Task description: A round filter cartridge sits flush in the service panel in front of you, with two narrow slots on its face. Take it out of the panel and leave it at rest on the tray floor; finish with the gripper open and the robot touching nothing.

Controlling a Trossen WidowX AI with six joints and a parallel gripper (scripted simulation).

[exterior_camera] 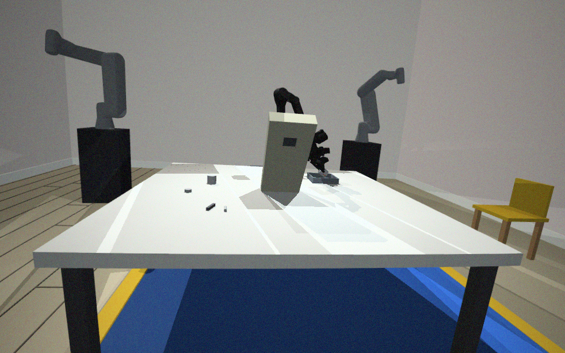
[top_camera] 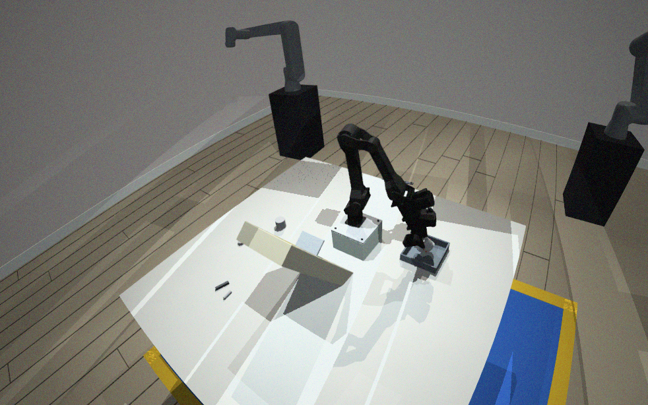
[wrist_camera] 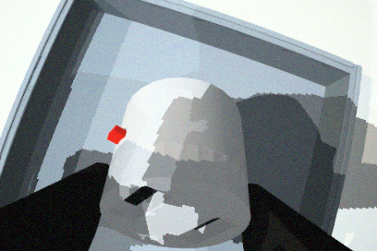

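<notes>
Right now the round filter cartridge is right at my gripper tip. From my gripper tip the other things lie so: disc 280 mm ahead, 720 mm to the right, 50 mm below; dark grey tray 40 mm below.
</notes>
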